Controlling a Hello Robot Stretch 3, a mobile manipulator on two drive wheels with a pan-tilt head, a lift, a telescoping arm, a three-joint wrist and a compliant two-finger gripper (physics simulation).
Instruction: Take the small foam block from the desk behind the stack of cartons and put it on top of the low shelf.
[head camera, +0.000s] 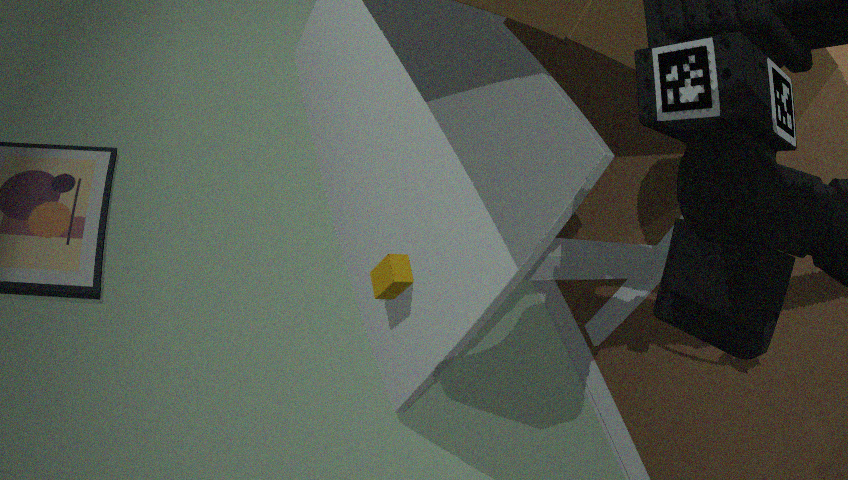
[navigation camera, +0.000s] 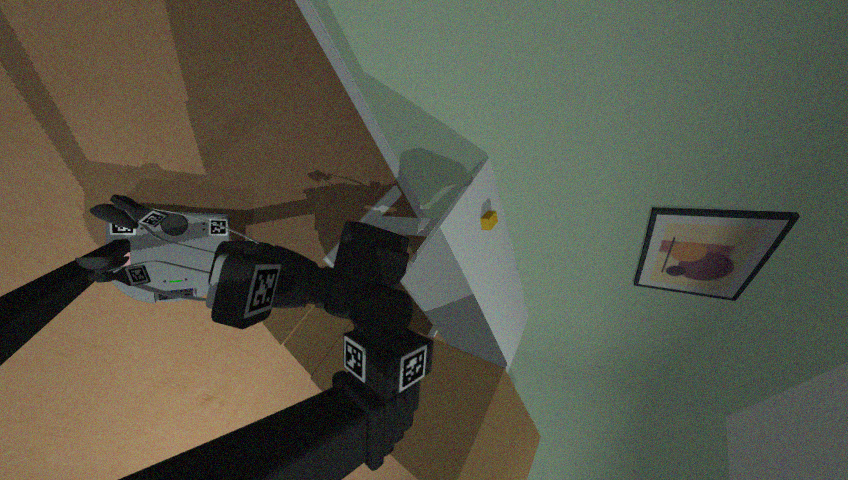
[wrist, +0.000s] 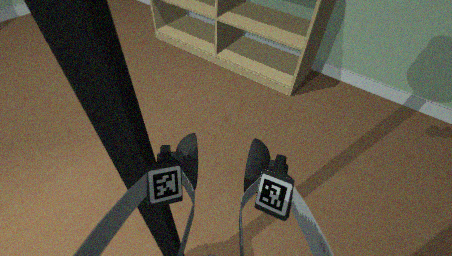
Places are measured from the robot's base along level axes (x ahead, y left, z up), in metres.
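Where they show: gripper, fingertip midpoint: (navigation camera: 90, 233); robot's base, origin of the base link: (navigation camera: 175, 223).
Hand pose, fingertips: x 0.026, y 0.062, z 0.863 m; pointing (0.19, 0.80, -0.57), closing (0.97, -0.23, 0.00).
Observation:
Each offset is from my fingertips to the top centre of the thing. "pt": to the spot under its first point. Level surfaces: height alone.
The small foam block {dx +0.072, dy -1.158, dz -0.097 m} (head camera: 391, 276) (navigation camera: 488, 220) is yellow and sits on the white desk {dz -0.143 m} (head camera: 380, 148) (navigation camera: 490, 261), near the wall. My gripper (navigation camera: 110, 236) (wrist: 223, 154) is open, with nothing between its fingers. In the navigation camera view it hangs above my base, well apart from the desk and the block. The stack of cartons (head camera: 586, 14) (navigation camera: 511, 422) is brown and stands beside the desk. A light wood shelf unit (wrist: 312, 40) stands at the top of the wrist view; its top is out of frame.
My dark wrist (head camera: 726, 196) (navigation camera: 368, 297) is between the camera and the floor beside the desk. The desk's grey leg and foot {pt dx +0.011, dy -0.939, dz -0.523 m} (head camera: 601, 259) stand below its edge. A framed picture (head camera: 50, 220) (navigation camera: 696, 255) hangs on the green wall. A dark mast (wrist: 95, 90) crosses the wrist view's left side.

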